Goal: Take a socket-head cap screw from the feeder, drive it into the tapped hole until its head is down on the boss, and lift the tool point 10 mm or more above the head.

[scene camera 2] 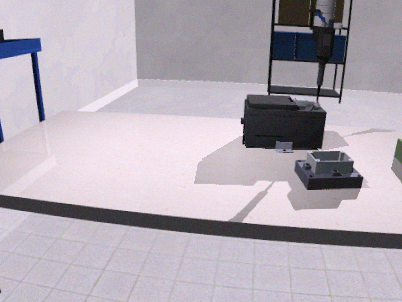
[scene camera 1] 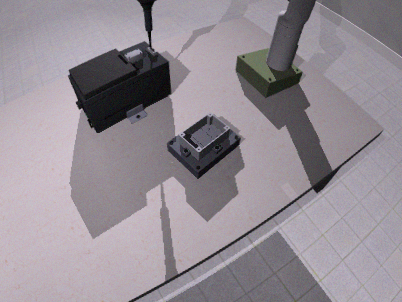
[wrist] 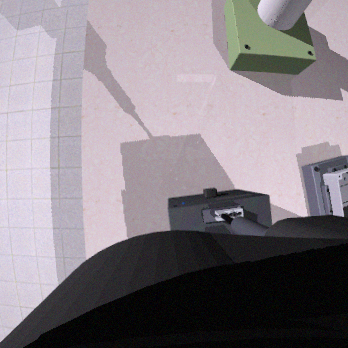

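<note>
The screwdriver (scene camera 1: 150,47) (scene camera 2: 319,99) (wrist: 226,217) points straight down, its thin bit ending at the small metal pick-up block (scene camera 1: 152,51) on the feeder's top. The feeder (scene camera 1: 132,95) (scene camera 2: 285,129) (wrist: 188,216) is a dark box with a raised lid. Whether the bit touches a screw or bears one is too small to tell. A grey open-topped housing (scene camera 1: 214,143) (scene camera 2: 330,165) (wrist: 329,192) with corner bosses sits on a dark base plate (scene camera 1: 198,171) (scene camera 2: 336,183) (wrist: 313,187), apart from the tool. Which hole is the tapped one cannot be told.
The arm's green base block (scene camera 1: 252,77) (wrist: 272,64) stands on the table, to the right in scene camera 1. A small metal bracket (scene camera 1: 137,115) (scene camera 2: 284,146) is at the feeder's foot. A shelf rack (scene camera 2: 270,60) and a blue bench (scene camera 2: 20,48) stand beyond the table.
</note>
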